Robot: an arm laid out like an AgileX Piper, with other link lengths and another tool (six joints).
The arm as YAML. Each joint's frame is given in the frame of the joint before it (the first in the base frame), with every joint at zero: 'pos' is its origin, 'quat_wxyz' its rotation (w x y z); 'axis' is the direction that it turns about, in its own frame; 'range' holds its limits. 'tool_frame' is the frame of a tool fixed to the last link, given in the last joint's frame.
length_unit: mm
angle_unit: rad
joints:
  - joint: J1
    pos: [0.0, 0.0, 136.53]
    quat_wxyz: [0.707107, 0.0, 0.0, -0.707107]
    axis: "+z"
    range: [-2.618, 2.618]
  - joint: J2
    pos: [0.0, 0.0, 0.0]
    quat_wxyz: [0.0, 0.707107, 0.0, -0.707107]
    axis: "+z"
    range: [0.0, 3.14]
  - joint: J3
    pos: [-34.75, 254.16, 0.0]
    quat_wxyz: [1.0, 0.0, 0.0, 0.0]
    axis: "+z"
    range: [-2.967, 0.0]
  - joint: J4
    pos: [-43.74, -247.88, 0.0]
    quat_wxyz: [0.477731, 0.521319, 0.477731, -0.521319]
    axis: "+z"
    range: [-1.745, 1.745]
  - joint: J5
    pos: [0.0, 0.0, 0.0]
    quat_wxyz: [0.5, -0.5, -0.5, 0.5]
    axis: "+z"
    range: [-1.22, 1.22]
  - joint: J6
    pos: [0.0, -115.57, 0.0]
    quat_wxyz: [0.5, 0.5, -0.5, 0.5]
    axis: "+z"
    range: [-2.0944, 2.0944]
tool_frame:
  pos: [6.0, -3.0, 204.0]
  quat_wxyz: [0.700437, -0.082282, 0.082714, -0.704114]
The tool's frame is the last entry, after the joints.
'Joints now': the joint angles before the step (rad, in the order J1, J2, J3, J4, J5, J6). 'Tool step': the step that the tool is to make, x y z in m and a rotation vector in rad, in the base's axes. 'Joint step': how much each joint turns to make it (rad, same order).
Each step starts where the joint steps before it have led.
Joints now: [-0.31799, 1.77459, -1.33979, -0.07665, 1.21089, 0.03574]
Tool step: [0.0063, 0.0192, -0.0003, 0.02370, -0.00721, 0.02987]
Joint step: [0.03729, -0.00001, -0.00007, 0.02637, 0.00009, -0.00157]
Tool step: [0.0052, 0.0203, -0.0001, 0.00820, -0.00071, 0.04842]
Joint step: [0.05573, 0.00011, 0.00000, 0.00860, 0.00144, 0.00433]
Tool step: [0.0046, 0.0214, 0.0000, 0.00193, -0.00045, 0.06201]
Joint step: [0.06453, 0.00005, -0.00011, 0.00209, 0.00006, 0.00181]
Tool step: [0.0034, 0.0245, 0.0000, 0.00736, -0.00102, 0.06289]
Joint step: [0.06790, -0.00016, 0.00007, 0.00787, 0.00008, 0.00233]
